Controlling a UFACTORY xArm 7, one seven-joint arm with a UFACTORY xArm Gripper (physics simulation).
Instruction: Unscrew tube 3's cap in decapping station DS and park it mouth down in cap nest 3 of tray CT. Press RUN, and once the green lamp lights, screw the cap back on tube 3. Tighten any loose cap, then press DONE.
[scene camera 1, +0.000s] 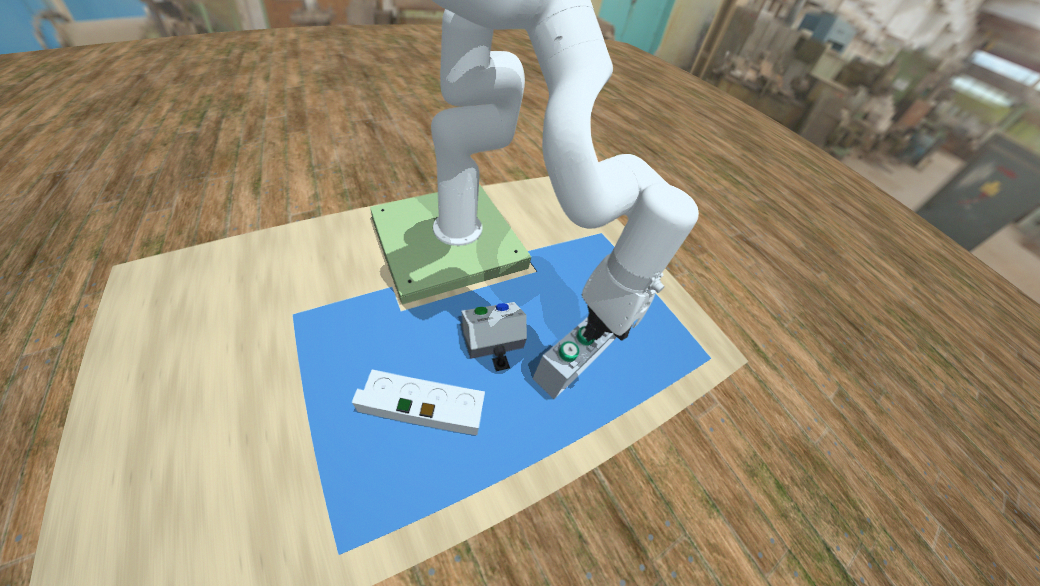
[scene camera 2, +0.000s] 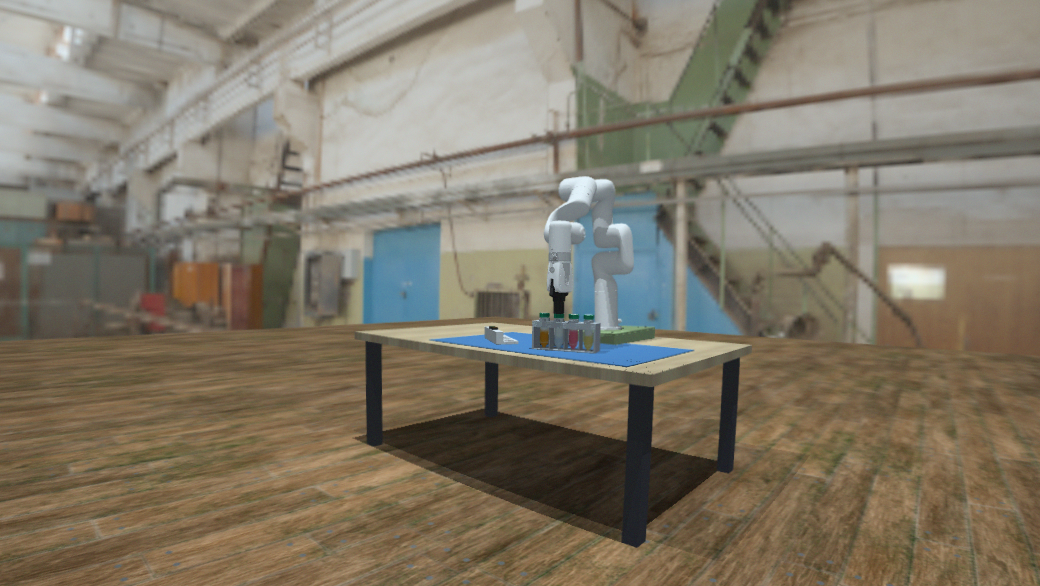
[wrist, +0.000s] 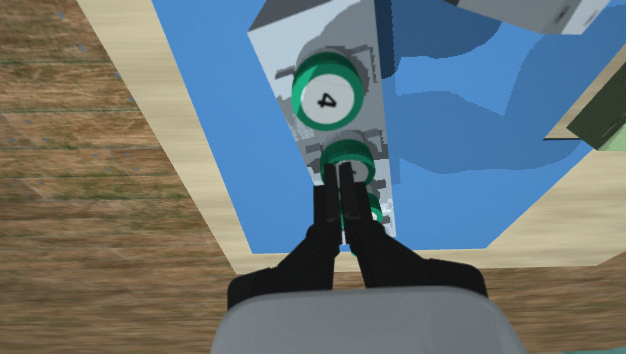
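Seen in the pictures: gripper, fingertip midpoint: (scene camera 1: 590, 335) (scene camera 2: 558, 313) (wrist: 337, 178); arm's base at its link origin: (scene camera 1: 457, 229) (scene camera 2: 606, 328).
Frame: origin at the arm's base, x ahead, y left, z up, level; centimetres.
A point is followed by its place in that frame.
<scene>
The grey decapping station DS (scene camera 1: 555, 374) @(x 46.5, y -0.1, z 3.9 cm) (scene camera 2: 596, 337) @(x 41.0, y 21.2, z 1.2 cm) (wrist: 280, 50) @(x 47.1, y 1.3, z 5.7 cm) holds capped tubes in a row. The green cap marked 4 (scene camera 1: 569, 350) @(x 44.9, y 2.5, z 8.3 cm) (wrist: 327, 98) @(x 44.8, y 2.6, z 8.3 cm) is at its near end. Cap 3 (wrist: 348, 150) @(x 43.5, y 6.0, z 8.0 cm) sits beside it on its tube, its top partly covered by the fingers. My gripper (scene camera 1: 592, 336) @(x 44.0, y 8.0, z 8.3 cm) (scene camera 2: 558, 311) @(x 44.0, y 8.0, z 8.3 cm) (wrist: 337, 178) @(x 44.0, y 8.0, z 8.3 cm) is shut and empty, fingertips together over cap 3's top; whether they touch it I cannot tell. The white tray CT (scene camera 1: 465, 418) @(x 46.2, y -17.3, z 0.7 cm) (scene camera 2: 494, 336) @(x 46.8, y -18.5, z -1.3 cm) shows several round nests without caps. A dark green square (scene camera 1: 403, 405) @(x 40.2, y -26.1, z 1.5 cm) and an amber square (scene camera 1: 427, 409) @(x 42.5, y -22.6, z 1.5 cm) on its front look unlit.
A grey console (scene camera 1: 494, 334) @(x 33.6, y -5.8, z 2.0 cm) with a green button (scene camera 1: 481, 310) @(x 28.2, y -6.2, z 3.3 cm) and a blue button (scene camera 1: 502, 307) @(x 29.2, y -2.0, z 3.4 cm) stands between tray and station; its labels are unreadable. A small black object (scene camera 1: 500, 361) @(x 37.4, y -5.8, z -2.4 cm) is at its front. The green robot base plate (scene camera 1: 407, 232) @(x -3.3, y -12.4, z -0.3 cm) stands behind. Caps 1 and 2 are largely hidden.
</scene>
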